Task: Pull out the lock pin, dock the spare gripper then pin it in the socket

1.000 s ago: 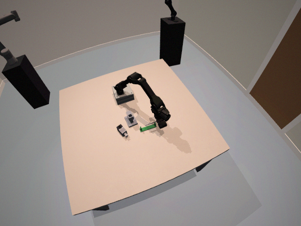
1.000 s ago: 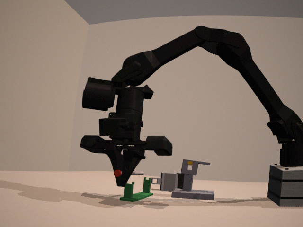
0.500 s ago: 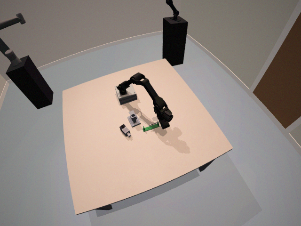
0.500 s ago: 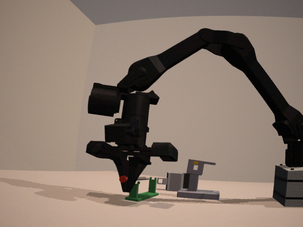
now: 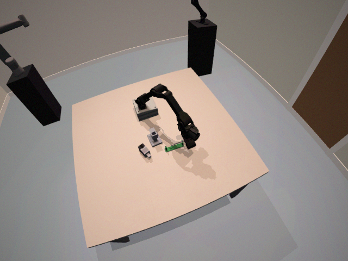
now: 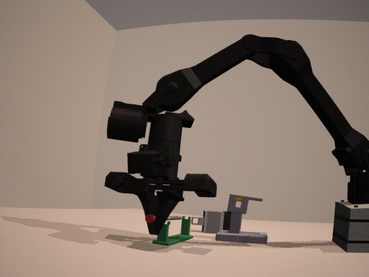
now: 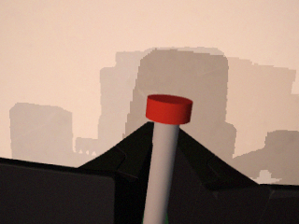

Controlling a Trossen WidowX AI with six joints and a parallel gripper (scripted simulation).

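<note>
My gripper tip is 100 mm to the left of the cradle. From my gripper tip the other things lie so: spare gripper: 20 mm behind, 310 mm to the right, 10 mm above; then socket: 110 mm behind, 220 mm to the right, 30 mm above.
</note>
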